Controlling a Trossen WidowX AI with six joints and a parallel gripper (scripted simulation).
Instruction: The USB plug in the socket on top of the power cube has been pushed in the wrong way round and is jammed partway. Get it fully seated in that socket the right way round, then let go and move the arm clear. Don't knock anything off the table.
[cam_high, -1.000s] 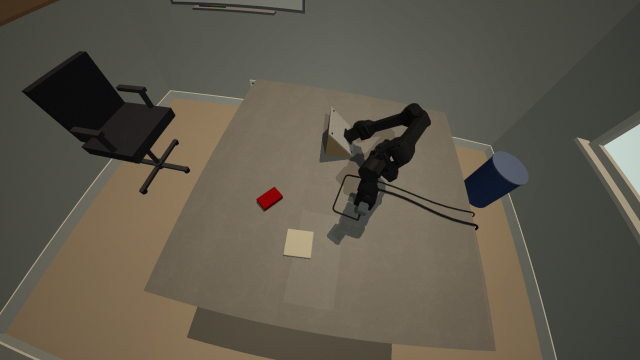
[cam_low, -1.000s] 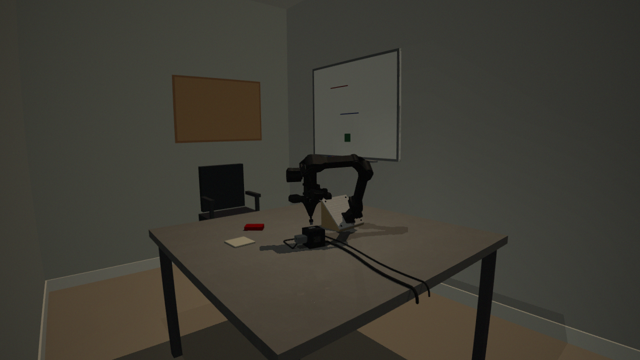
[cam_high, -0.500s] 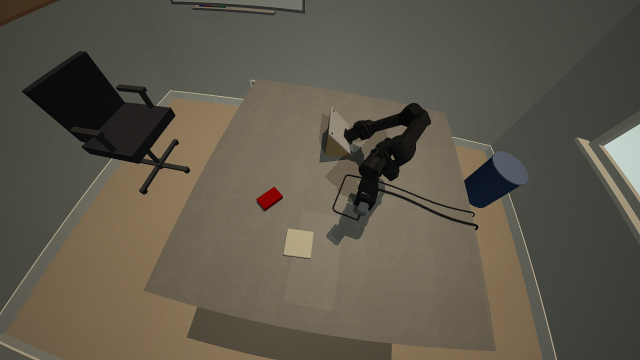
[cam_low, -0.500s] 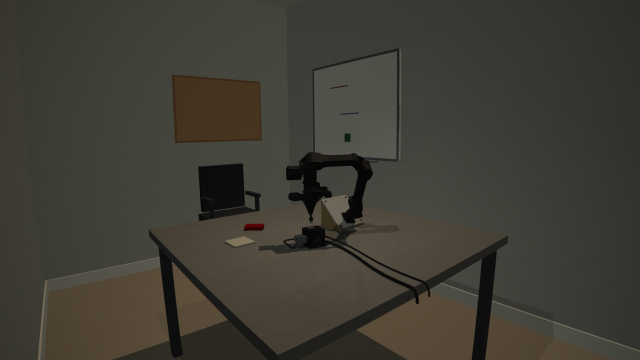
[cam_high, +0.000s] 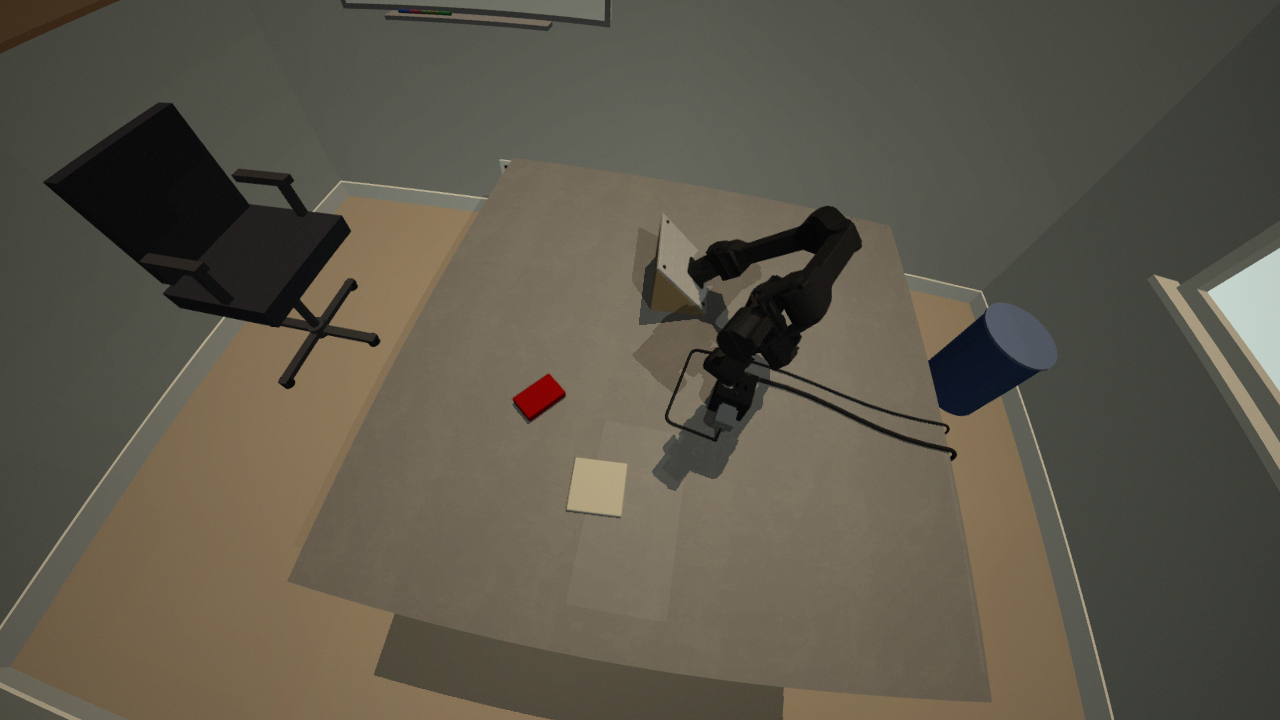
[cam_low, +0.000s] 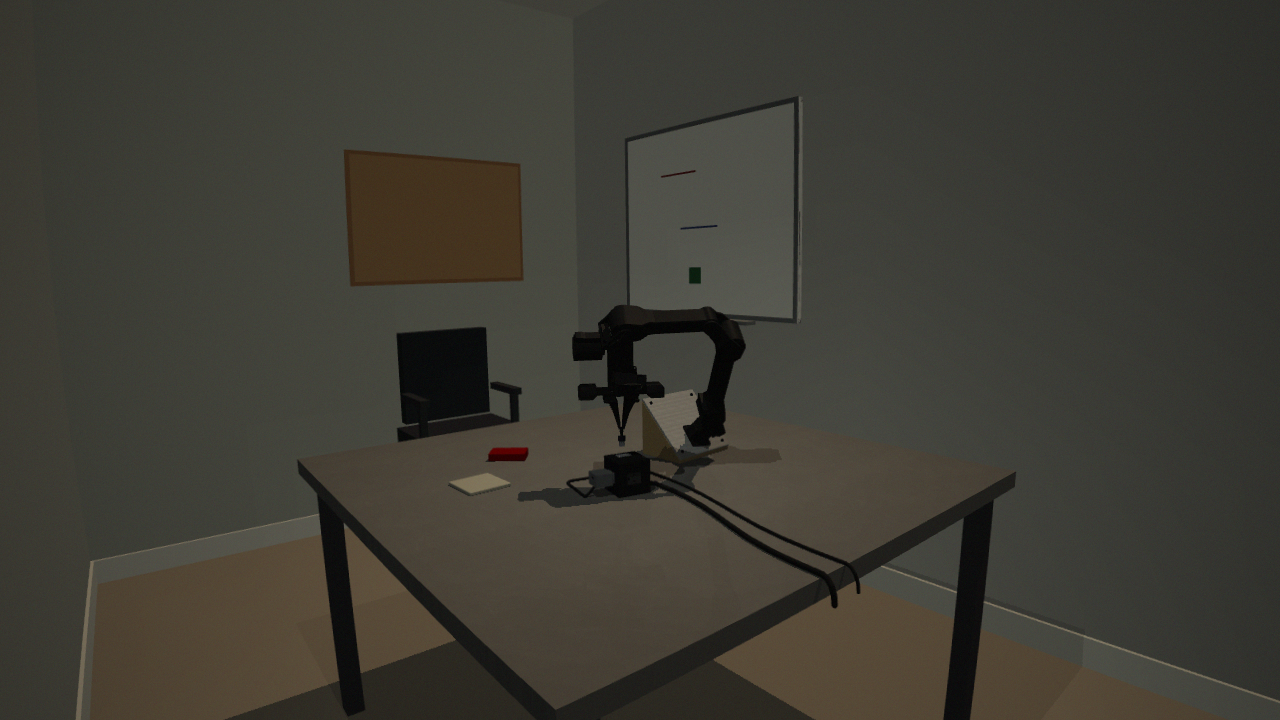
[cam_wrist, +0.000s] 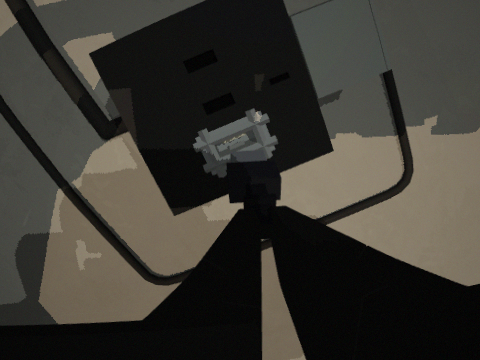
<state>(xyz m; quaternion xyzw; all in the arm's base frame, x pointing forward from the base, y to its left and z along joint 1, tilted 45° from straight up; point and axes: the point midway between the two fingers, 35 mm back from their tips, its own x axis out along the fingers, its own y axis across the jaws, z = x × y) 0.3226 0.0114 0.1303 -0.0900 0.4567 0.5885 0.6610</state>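
The dark USB plug lies 20 mm below my gripper tip. Round my gripper tip: silver socket: 70 mm below, 10 mm to the left; red block: 380 mm to the right, 120 mm below, 100 mm ahead.
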